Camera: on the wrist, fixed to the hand. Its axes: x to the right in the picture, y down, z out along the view.
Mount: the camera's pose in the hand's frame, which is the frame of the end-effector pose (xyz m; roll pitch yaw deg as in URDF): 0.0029 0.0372 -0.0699 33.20 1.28 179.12
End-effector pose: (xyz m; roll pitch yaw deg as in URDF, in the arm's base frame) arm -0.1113 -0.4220 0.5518 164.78 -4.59 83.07
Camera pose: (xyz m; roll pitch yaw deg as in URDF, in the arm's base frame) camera -0.0943 -0.4274 0.6290 -131.54 3.12 -96.42
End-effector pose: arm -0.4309 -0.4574 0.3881 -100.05 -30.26 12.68
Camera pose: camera -0.3999 -0.5276 0.3685 134.10 30.89 -165.67
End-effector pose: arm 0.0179 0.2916 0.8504 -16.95 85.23 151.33
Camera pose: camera 0.0783 0.2412 0.8410 54.43 -83.73 -32.96
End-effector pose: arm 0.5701 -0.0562 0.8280 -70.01 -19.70 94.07
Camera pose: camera 0.6213 -0.0299 0.7736 103.56 20.96 -84.96
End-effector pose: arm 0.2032 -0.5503 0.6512 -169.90 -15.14 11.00
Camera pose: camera 0.1993 -0.6009 0.7121 -156.61 14.03 -167.88
